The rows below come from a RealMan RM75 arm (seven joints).
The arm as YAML. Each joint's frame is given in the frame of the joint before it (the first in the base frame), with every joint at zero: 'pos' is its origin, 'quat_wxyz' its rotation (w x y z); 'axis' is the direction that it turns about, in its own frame. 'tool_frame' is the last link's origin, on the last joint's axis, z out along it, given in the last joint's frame.
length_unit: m
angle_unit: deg
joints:
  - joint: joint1
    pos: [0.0, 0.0, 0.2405]
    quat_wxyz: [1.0, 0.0, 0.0, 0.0]
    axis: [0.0, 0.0, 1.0]
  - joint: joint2
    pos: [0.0, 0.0, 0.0]
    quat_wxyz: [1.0, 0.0, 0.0, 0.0]
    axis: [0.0, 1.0, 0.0]
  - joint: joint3
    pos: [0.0, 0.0, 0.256]
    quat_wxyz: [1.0, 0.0, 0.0, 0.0]
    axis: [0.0, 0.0, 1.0]
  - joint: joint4
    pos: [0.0, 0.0, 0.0]
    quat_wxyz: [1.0, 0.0, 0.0, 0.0]
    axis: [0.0, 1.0, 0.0]
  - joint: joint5
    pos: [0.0, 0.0, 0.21]
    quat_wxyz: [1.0, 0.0, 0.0, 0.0]
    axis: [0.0, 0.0, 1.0]
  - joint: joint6
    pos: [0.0, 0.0, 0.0]
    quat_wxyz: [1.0, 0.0, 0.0, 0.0]
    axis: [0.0, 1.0, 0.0]
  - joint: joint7
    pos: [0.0, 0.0, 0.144]
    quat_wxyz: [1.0, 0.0, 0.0, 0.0]
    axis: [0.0, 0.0, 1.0]
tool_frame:
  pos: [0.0, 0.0, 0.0]
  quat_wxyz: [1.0, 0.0, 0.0, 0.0]
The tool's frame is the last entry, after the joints.
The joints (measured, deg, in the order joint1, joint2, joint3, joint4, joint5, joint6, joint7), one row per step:
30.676 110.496 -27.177 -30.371 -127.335 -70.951 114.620
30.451 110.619 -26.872 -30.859 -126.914 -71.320 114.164
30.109 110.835 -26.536 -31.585 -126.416 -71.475 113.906
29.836 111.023 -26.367 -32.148 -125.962 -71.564 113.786
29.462 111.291 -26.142 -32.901 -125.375 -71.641 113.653
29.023 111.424 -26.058 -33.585 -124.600 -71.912 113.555
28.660 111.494 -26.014 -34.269 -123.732 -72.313 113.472
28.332 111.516 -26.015 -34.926 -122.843 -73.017 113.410
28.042 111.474 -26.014 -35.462 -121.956 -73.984 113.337
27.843 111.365 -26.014 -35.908 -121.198 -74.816 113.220
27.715 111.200 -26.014 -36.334 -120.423 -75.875 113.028
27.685 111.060 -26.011 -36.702 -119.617 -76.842 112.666
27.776 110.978 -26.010 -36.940 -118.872 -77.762 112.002
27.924 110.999 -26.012 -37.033 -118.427 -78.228 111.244
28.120 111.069 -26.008 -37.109 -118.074 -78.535 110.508
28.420 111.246 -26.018 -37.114 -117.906 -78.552 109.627
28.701 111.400 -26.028 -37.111 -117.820 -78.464 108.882
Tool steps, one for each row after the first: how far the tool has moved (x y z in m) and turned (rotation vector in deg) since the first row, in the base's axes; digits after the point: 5 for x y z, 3 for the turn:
-0.00041 -0.00039 0.00170 0.529 0.150 0.458
-0.00019 -0.00082 0.00401 1.374 0.265 0.643
-0.00013 -0.00116 0.00557 2.014 0.400 0.743
0.00007 -0.00170 0.00756 2.876 0.565 0.824
0.00027 -0.00264 0.01015 3.658 0.852 0.961
-0.00027 -0.00309 0.01318 4.421 1.209 1.265
-0.00158 -0.00371 0.01613 4.970 1.721 1.762
-0.00339 -0.00459 0.01886 5.311 2.396 2.402
-0.00507 -0.00501 0.02176 5.623 2.876 3.055
-0.00752 -0.00528 0.02485 5.814 3.407 3.966
-0.01046 -0.00498 0.02765 6.052 3.854 5.049
-0.01398 -0.00429 0.02943 6.199 4.183 6.396
-0.01661 -0.00339 0.02982 6.309 4.198 7.504
-0.01919 -0.00220 0.02978 6.433 4.140 8.527
-0.02176 -0.00048 0.02858 6.523 3.857 9.535
-0.02384 0.00118 0.02750 6.618 3.535 10.343

